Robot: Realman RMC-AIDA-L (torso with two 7-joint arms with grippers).
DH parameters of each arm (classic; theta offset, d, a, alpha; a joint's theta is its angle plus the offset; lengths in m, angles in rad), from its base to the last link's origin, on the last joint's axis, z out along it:
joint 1: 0 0.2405 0 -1.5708
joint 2: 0 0 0 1.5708
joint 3: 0 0.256 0 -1.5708
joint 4: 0 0 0 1.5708
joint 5: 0 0.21 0 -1.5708
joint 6: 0 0 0 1.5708
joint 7: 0 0.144 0 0
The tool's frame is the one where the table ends.
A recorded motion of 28 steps. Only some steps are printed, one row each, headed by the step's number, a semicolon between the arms.
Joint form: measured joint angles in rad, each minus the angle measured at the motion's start. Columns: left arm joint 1, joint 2, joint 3, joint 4, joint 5, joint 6, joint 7; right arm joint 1, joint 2, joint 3, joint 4, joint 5, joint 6, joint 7.
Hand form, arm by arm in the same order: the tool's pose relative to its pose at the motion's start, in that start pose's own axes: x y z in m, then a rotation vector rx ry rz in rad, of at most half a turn. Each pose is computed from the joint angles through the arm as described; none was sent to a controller.
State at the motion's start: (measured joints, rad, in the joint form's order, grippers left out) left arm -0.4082 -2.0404 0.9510 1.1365 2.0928 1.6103 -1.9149; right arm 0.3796 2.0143 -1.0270 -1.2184 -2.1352 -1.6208 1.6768
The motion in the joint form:
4: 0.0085 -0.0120 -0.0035 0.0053 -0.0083 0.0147 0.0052; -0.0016 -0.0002 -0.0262 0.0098 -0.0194 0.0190 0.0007
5: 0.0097 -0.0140 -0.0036 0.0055 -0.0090 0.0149 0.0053; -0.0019 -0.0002 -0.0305 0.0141 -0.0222 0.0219 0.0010
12: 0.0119 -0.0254 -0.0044 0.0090 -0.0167 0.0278 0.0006; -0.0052 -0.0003 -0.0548 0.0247 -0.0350 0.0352 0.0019
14: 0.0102 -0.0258 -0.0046 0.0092 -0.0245 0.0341 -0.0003; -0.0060 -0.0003 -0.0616 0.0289 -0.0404 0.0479 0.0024
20: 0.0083 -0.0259 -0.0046 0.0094 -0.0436 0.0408 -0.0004; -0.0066 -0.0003 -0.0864 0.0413 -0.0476 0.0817 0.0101
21: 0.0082 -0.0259 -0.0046 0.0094 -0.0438 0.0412 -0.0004; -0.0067 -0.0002 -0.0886 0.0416 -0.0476 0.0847 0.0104
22: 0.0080 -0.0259 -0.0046 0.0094 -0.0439 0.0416 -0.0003; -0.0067 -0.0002 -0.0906 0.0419 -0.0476 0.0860 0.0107
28: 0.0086 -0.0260 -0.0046 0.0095 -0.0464 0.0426 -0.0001; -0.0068 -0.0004 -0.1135 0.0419 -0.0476 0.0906 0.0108
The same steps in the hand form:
4: -0.0017 0.0048 0.0020 -0.0194 0.0108 -0.0030; 0.0038 0.0006 0.0052 -0.0036 0.0298 -0.0017
5: -0.0020 0.0053 0.0025 -0.0210 0.0123 -0.0045; 0.0049 0.0010 0.0064 -0.0059 0.0345 0.0004
12: -0.0016 0.0099 0.0055 -0.0421 0.0218 -0.0115; 0.0089 0.0028 0.0112 -0.0147 0.0581 0.0012
14: -0.0001 0.0112 0.0057 -0.0512 0.0277 -0.0103; 0.0103 0.0020 0.0126 -0.0087 0.0656 0.0022
20: 0.0029 0.0130 0.0057 -0.0643 0.0437 -0.0072; 0.0126 0.0009 0.0179 0.0011 0.0813 0.0069
21: 0.0030 0.0131 0.0057 -0.0648 0.0438 -0.0071; 0.0125 0.0008 0.0183 0.0023 0.0819 0.0063
22: 0.0031 0.0131 0.0057 -0.0652 0.0438 -0.0068; 0.0125 0.0009 0.0187 0.0020 0.0827 0.0057
28: 0.0031 0.0134 0.0056 -0.0669 0.0458 -0.0069; 0.0118 0.0030 0.0223 -0.0101 0.0926 -0.0061

